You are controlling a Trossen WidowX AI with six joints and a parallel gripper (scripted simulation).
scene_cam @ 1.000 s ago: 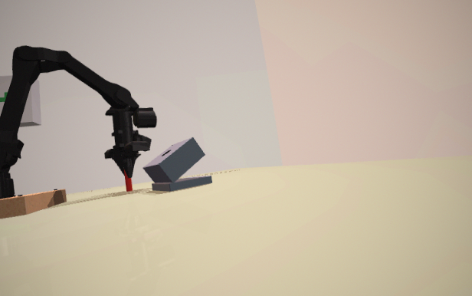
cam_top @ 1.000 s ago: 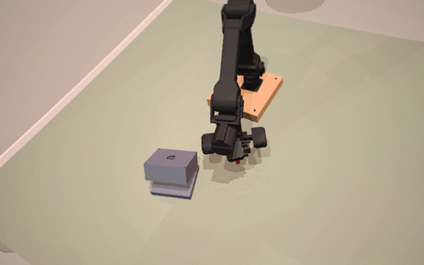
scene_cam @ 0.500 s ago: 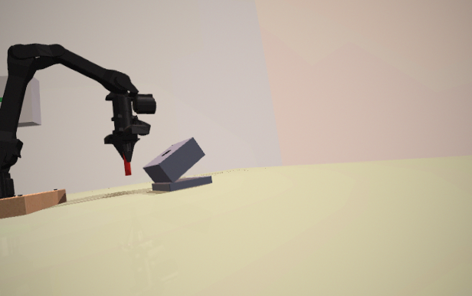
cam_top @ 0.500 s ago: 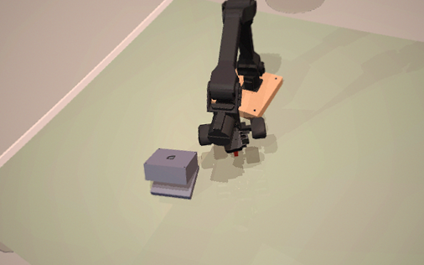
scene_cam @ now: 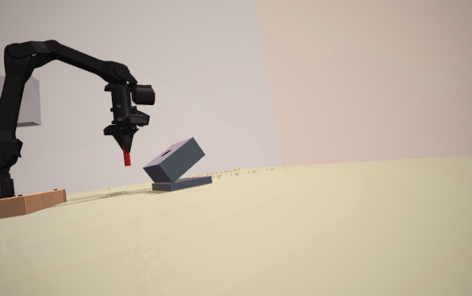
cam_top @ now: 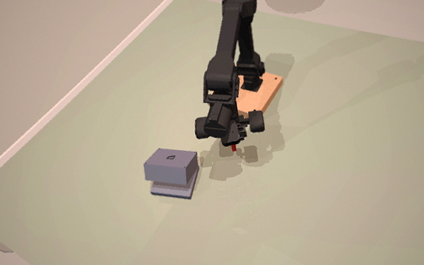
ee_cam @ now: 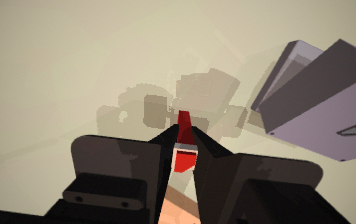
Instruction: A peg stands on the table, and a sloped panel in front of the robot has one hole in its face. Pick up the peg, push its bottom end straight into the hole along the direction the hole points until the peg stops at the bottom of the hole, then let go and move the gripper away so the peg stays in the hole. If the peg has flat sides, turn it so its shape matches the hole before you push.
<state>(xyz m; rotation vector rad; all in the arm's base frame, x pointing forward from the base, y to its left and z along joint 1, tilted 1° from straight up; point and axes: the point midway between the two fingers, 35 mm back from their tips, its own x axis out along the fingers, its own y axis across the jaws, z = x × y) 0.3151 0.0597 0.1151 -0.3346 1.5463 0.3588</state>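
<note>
The grey sloped panel is 160 mm to the right of my gripper tip, 110 mm ahead of it and 50 mm below it. The rest, counted from my gripper tip: grey base plate: 160 mm to the right, 120 mm ahead, 110 mm below; then red peg: 20 mm above.
</note>
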